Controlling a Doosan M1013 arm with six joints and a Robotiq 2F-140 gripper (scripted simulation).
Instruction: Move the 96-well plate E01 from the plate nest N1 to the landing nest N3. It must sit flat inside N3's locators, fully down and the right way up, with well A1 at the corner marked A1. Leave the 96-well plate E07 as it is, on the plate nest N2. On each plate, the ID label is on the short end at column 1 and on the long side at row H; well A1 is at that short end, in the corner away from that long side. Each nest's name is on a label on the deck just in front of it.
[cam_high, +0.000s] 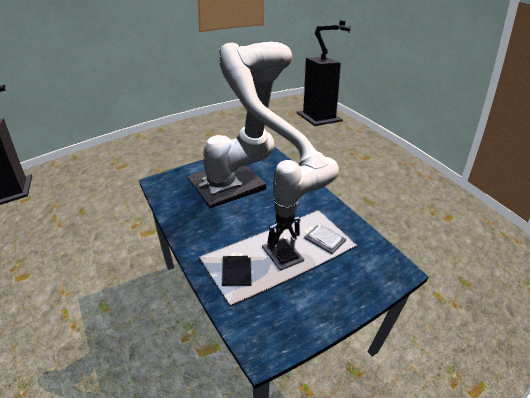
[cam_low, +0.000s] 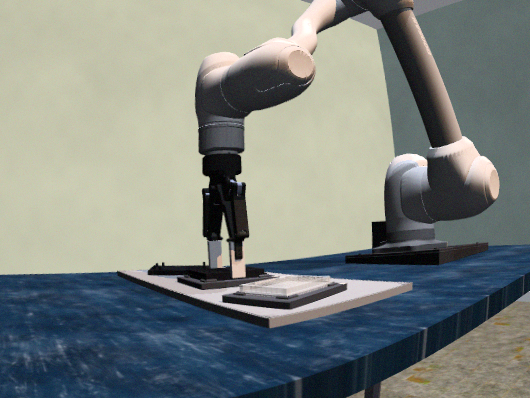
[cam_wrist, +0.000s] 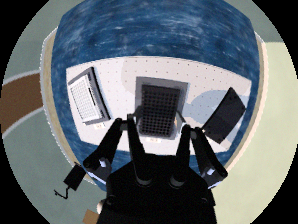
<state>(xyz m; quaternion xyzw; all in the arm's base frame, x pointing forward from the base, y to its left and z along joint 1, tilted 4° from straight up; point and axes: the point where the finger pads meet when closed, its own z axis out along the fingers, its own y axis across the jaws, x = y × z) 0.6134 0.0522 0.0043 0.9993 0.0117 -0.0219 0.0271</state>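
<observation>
Now: the dark 96-well plate 2 cm below my hand. The rest, counted from my hand: dark nest: 4 cm below; clear 96-well plate: 22 cm to the left, 2 cm below, 1 cm ahead.
</observation>
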